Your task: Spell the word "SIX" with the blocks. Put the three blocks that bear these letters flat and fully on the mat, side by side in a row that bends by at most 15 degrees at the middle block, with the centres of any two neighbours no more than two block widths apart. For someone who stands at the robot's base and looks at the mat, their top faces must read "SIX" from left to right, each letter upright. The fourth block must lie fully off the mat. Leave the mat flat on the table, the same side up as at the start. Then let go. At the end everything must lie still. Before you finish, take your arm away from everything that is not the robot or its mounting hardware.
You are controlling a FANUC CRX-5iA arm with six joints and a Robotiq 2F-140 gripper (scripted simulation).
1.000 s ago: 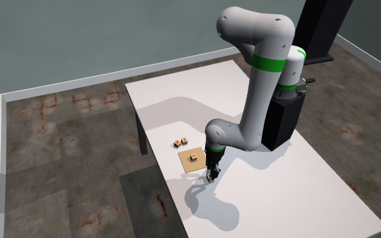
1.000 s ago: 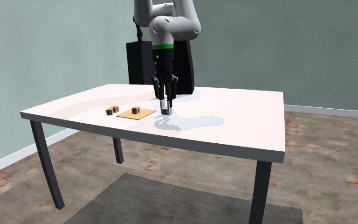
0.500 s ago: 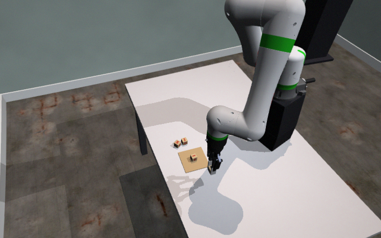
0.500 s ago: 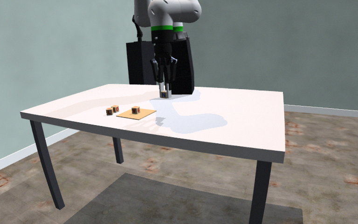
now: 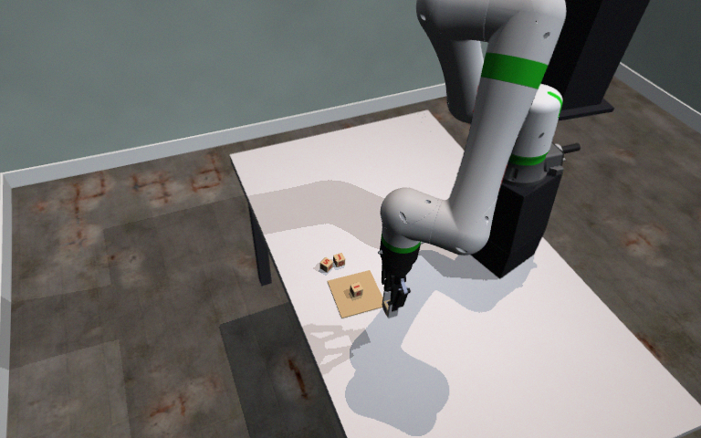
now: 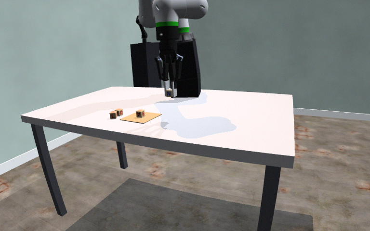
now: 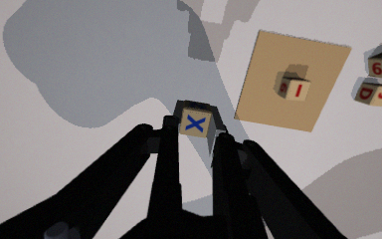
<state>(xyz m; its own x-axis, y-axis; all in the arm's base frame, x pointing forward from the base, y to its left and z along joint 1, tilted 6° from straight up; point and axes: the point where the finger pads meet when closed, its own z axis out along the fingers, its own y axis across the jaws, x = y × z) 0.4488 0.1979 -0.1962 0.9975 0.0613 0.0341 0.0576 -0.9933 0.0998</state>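
My hand is 50 mm short of the block, 140 mm to the left of it and 110 mm above it. From my hand the other things lie so: tan mat 50 mm ahead, 140 mm to the right, 130 mm below.
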